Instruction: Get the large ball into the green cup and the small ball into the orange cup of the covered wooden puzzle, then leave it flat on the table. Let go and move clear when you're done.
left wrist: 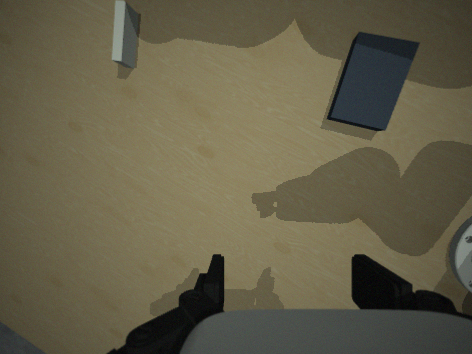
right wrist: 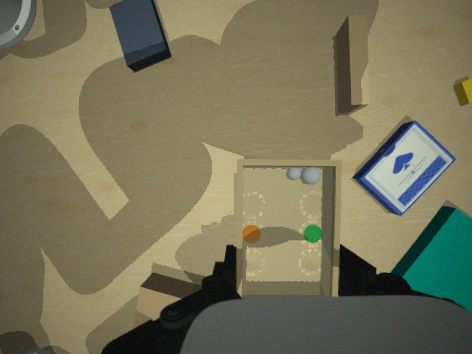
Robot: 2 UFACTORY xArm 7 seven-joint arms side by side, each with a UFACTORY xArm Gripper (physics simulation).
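Where they show: left gripper, fingertip midpoint: [left wrist: 287, 276]; right gripper, fingertip midpoint: [right wrist: 282, 264]; left arm's base at its link origin: [right wrist: 5, 10].
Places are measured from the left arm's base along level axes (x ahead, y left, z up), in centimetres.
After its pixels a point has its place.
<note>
The wooden puzzle [right wrist: 338, 200] {x 37.9, y -38.7, z 14.2 cm} is a shallow tray with pale rims in the right wrist view. Inside, the orange cup [right wrist: 251, 234] {x 31.8, y -39.5, z 14.4 cm} is at the left and the green cup [right wrist: 313, 233] {x 35.8, y -40.5, z 14.1 cm} at the right, among pale dotted rings. The small grey ball [right wrist: 293, 173] {x 35.6, y -36.3, z 13.4 cm} and the large grey ball [right wrist: 311, 175] {x 36.7, y -36.7, z 13.6 cm} lie side by side against the far end wall, right of the middle, outside both cups. My right gripper [right wrist: 282, 264] {x 33.4, y -42.7, z 13.2 cm} is shut on the puzzle across its long sides; its height above the table is hard to tell. My left gripper [left wrist: 287, 276] {x 26.2, y 5.0, z 14.4 cm} is open and empty above the table.
A navy box [left wrist: 372, 85] {x 22.2, y -12.3, z 1.8 cm} [right wrist: 142, 37] {x 22.8, y -14.3, z 1.8 cm} lies beyond both grippers. A white block [left wrist: 119, 32] {x 52.6, y -9.9, z 2.5 cm} is at the upper left. Around the puzzle are a long tan block [right wrist: 359, 65] {x 48.0, y -26.7, z 3.5 cm}, a blue-white card box [right wrist: 407, 167] {x 51.7, y -39.9, z 2.2 cm}, a teal box [right wrist: 445, 260] {x 54.5, y -53.1, z 1.8 cm}, a yellow block [right wrist: 465, 92] {x 61.9, y -32.6, z 1.0 cm} and a brown block [right wrist: 165, 300] {x 17.5, y -49.6, z 3.6 cm}.
</note>
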